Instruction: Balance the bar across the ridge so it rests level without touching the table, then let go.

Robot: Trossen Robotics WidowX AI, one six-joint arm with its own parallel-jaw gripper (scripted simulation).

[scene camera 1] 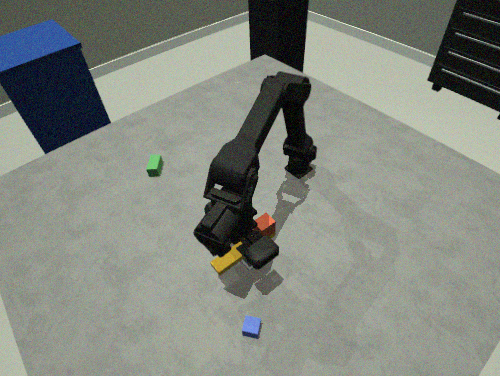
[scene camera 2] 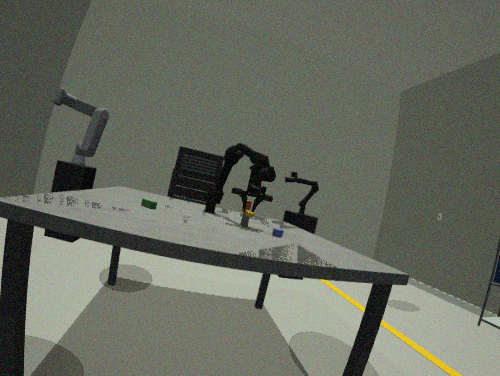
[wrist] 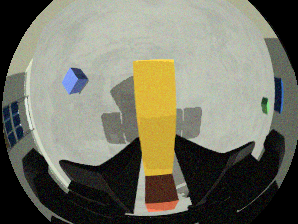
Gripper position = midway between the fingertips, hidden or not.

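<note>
My gripper [scene camera 1: 242, 249] holds a bar [scene camera 1: 233, 257]. I also see my gripper in the wrist view [wrist: 157, 140], and the bar is visible in the wrist view [wrist: 154, 88] too.
</note>
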